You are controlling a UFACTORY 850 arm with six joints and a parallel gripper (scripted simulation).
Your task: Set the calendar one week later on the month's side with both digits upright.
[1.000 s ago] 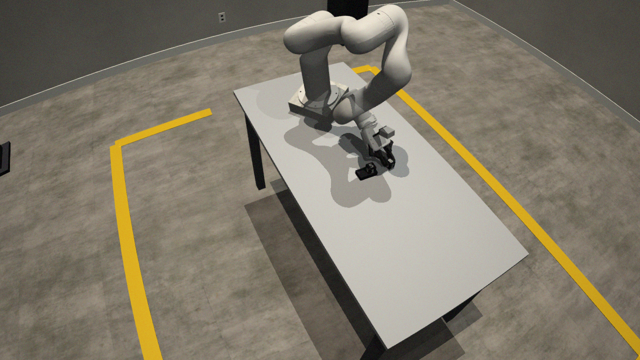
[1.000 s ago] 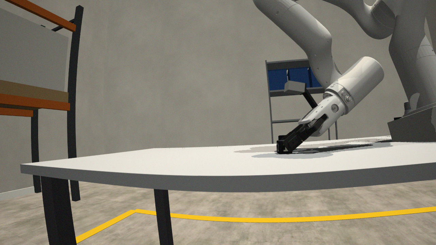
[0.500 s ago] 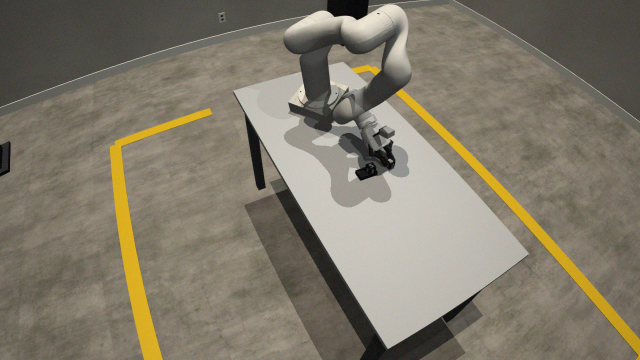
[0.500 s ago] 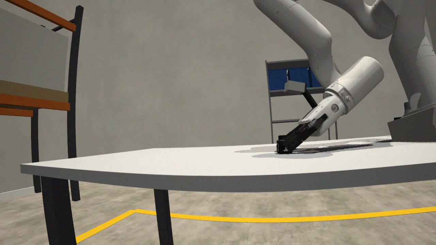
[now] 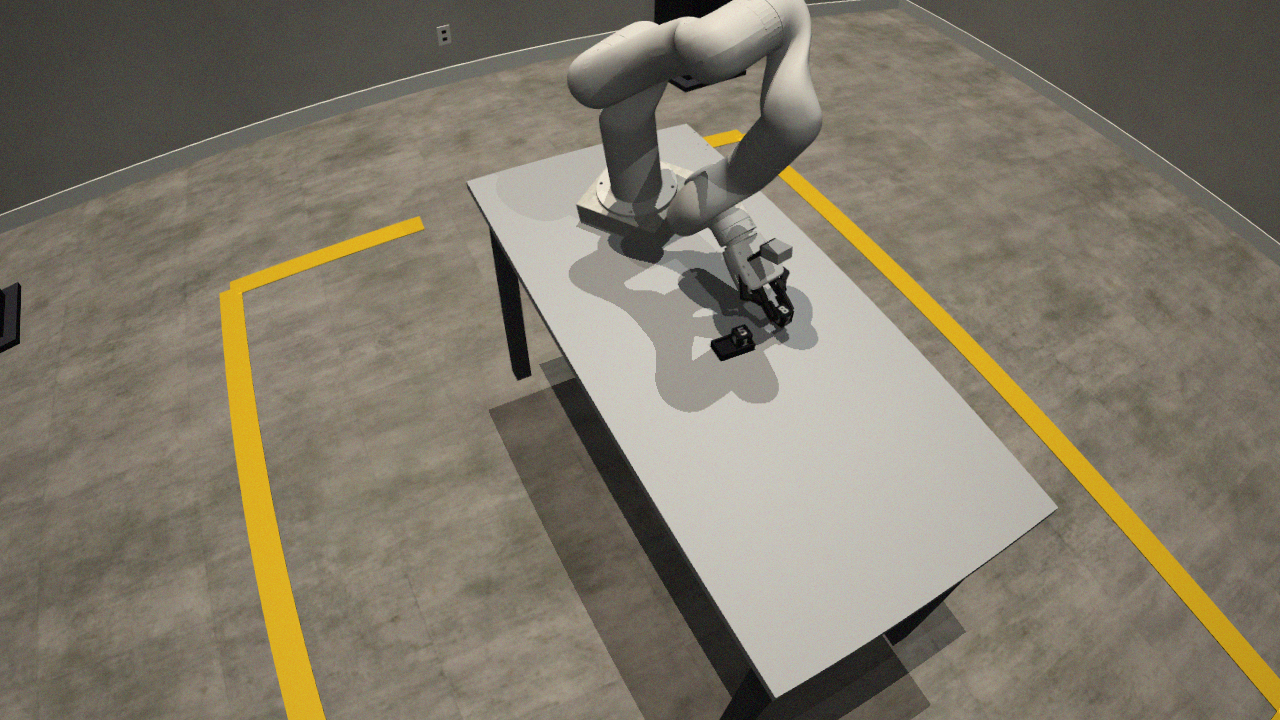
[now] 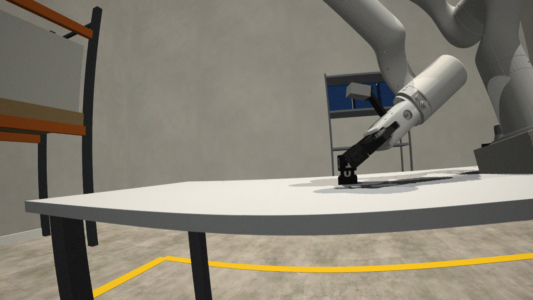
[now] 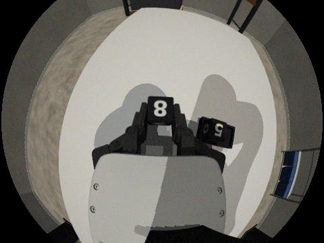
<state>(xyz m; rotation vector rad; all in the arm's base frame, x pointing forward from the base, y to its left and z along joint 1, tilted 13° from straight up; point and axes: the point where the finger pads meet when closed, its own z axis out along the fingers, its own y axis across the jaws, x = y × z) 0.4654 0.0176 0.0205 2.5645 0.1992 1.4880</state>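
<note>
My hand is 10 mm past the black tray, 110 mm to the left of it and 50 mm above it. From my hand the other things lie so: black cube 20 mm ahead, 10 mm below.
</note>
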